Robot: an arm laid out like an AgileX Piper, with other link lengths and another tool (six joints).
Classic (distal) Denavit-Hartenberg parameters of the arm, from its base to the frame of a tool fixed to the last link. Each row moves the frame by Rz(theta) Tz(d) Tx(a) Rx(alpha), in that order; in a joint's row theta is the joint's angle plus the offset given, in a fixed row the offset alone. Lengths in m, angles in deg.
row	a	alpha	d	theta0
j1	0	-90	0.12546	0
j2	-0.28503	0	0	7.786
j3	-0.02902	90	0	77.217
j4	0	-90	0.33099	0
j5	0	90	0	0
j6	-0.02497	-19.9	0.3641	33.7
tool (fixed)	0	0	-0.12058	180
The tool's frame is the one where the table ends.
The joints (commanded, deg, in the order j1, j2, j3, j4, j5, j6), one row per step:
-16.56 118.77 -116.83 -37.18 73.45 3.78
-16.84 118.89 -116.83 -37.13 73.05 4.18
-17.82 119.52 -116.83 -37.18 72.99 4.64
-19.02 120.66 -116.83 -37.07 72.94 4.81
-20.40 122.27 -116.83 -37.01 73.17 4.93
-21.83 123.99 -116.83 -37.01 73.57 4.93
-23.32 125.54 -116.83 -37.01 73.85 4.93
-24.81 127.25 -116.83 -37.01 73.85 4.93
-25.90 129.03 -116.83 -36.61 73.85 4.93
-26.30 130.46 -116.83 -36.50 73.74 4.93
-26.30 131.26 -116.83 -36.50 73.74 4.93
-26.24 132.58 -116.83 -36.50 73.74 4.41
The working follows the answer.
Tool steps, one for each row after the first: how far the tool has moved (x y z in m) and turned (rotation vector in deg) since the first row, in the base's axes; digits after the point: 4 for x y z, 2 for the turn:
0.0000 -0.0025 -0.0010 0.04 -0.46 -0.33
-0.0049 -0.0114 -0.0073 0.22 -0.19 -1.63
-0.0103 -0.0220 -0.0191 0.68 0.72 -2.92
-0.0178 -0.0342 -0.0358 1.32 2.31 -4.54
-0.0270 -0.0464 -0.0536 2.01 4.23 -6.22
-0.0371 -0.0588 -0.0695 2.65 5.88 -7.88
-0.0466 -0.0711 -0.0868 3.32 7.45 -9.37
-0.0536 -0.0788 -0.1062 4.39 8.95 -10.47
-0.0559 -0.0817 -0.1210 5.01 10.15 -10.81
-0.0560 -0.0817 -0.1292 5.29 10.90 -10.82
-0.0556 -0.0812 -0.1425 5.76 12.46 -10.35

Tool pose at each row, in the base's axes (x y z in m, rotation vector in deg; rounded; the steps above come from the unrounded poses):
0.4976 -0.3401 0.2410 147.24 -57.85 46.66
0.4975 -0.3426 0.2400 146.96 -58.41 47.20
0.4926 -0.3515 0.2338 146.23 -60.00 46.43
0.4873 -0.3621 0.2219 145.80 -61.58 44.73
0.4797 -0.3743 0.2052 145.35 -63.43 41.93
0.4705 -0.3865 0.1875 144.86 -65.26 38.67
0.4605 -0.3989 0.1716 144.27 -67.08 35.78
0.4510 -0.4112 0.1542 143.76 -68.71 33.03
0.4440 -0.4189 0.1349 143.82 -70.19 30.32
0.4416 -0.4218 0.1200 144.09 -70.58 28.38
0.4415 -0.4218 0.1119 144.34 -70.51 27.26
0.4420 -0.4213 0.0985 145.12 -69.75 25.09

